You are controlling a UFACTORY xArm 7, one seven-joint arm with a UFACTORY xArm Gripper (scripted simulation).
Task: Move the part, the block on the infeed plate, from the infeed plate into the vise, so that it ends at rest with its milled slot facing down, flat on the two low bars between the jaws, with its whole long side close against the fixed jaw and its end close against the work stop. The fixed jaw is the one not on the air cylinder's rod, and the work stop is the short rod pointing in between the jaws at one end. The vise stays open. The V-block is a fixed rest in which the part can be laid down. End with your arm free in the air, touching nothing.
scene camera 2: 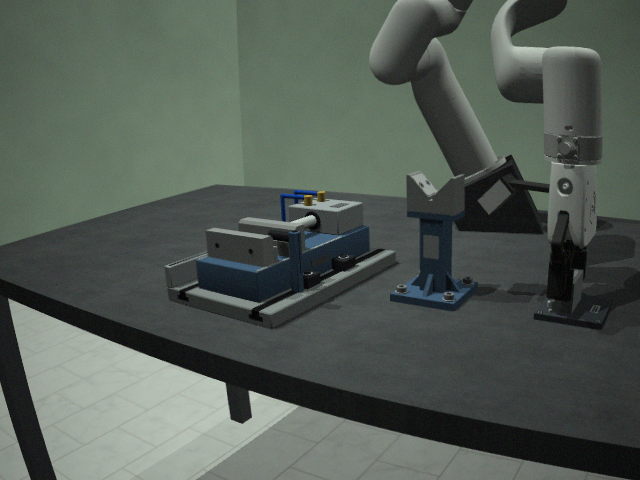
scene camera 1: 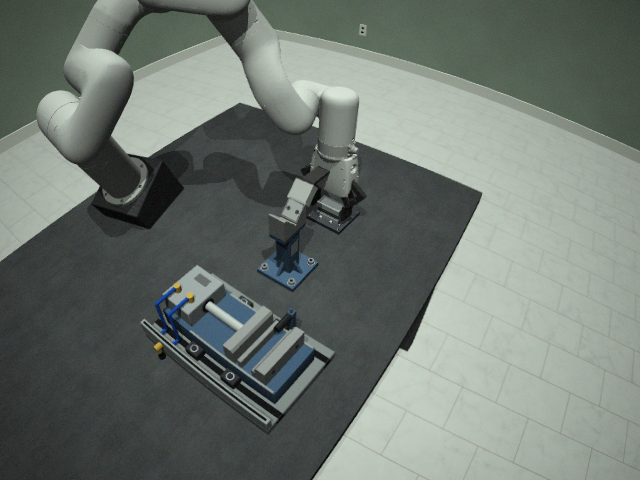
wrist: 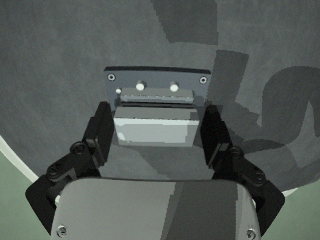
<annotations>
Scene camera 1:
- my gripper: 330,209
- fixed jaw: 284,351
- air cylinder: 191,313
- moving jaw: 263,318
</annotations>
